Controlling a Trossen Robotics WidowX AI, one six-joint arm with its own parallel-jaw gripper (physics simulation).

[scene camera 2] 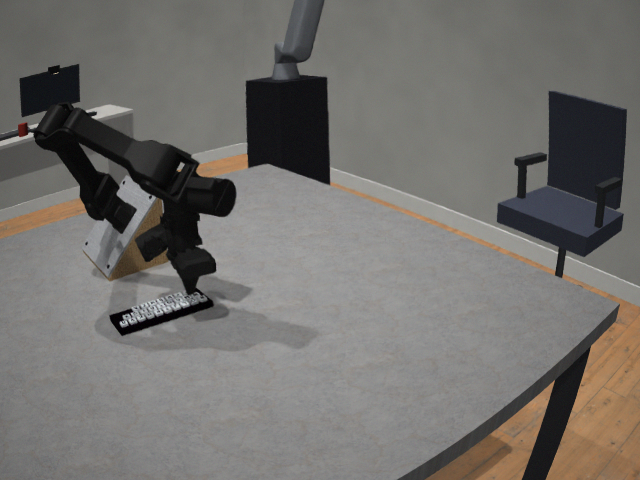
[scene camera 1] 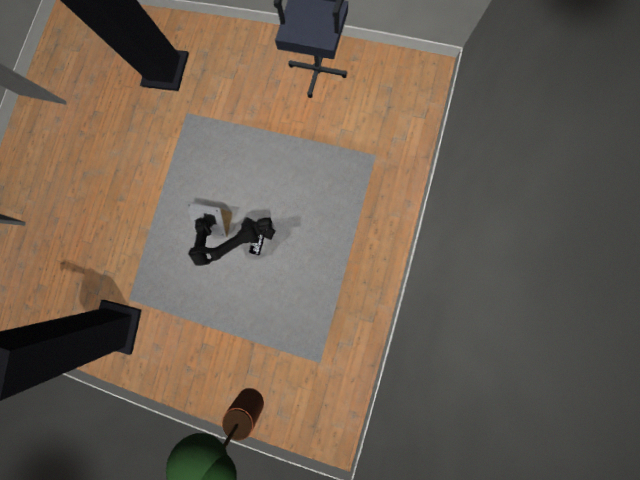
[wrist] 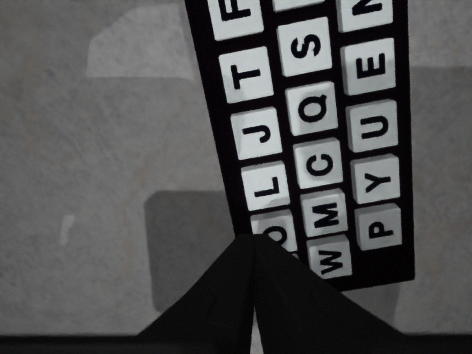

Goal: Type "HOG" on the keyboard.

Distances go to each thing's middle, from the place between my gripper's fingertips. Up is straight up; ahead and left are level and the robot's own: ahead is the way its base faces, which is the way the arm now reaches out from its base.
I see the black keyboard (scene camera 2: 171, 307) 3 cm behind my hand, 6 cm to the right of it and 3 cm below it.
